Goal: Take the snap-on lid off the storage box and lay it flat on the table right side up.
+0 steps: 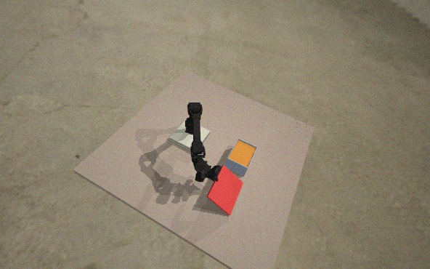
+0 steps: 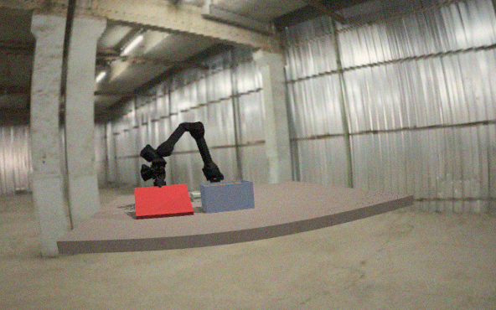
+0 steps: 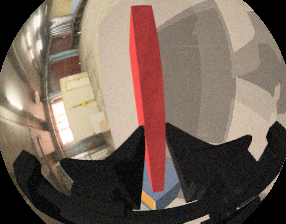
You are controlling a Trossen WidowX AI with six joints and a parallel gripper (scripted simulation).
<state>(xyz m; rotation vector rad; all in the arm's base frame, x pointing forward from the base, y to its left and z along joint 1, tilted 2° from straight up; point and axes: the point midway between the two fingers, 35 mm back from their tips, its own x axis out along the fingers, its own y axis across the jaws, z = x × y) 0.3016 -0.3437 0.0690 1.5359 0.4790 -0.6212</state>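
The red lid is 7 cm ahead of my gripper tip and 4 cm below it. The rest, counted from my gripper tip: blue storage box 27 cm to the left, 9 cm ahead, 5 cm below.
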